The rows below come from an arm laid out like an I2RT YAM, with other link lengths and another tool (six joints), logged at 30 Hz.
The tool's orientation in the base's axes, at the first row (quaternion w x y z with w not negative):
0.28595 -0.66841 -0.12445 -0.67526
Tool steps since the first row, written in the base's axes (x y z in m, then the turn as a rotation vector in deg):
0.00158 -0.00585 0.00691 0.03 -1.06 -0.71
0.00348 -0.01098 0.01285 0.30 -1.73 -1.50
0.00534 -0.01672 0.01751 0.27 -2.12 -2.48
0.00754 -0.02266 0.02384 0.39 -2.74 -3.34
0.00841 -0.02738 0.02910 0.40 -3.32 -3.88
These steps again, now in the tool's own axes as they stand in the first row. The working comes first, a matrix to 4 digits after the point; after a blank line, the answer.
The tool's axes in the first row as the columns of a matrix, in the base's axes (used below as rounded here):
0.0571 0.5525 0.8315
-0.2198 -0.8055 0.5503
0.9739 -0.2142 0.0755

0.00811 0.00411 -0.00138 -0.46 1.02 -0.61
0.01513 0.00801 -0.00218 -1.06 1.88 -0.82
0.02103 0.01267 -0.00344 -1.93 2.39 -1.13
0.02863 0.01731 -0.00440 -2.63 3.14 -1.44
0.03484 0.02047 -0.00588 -3.03 3.73 -1.79

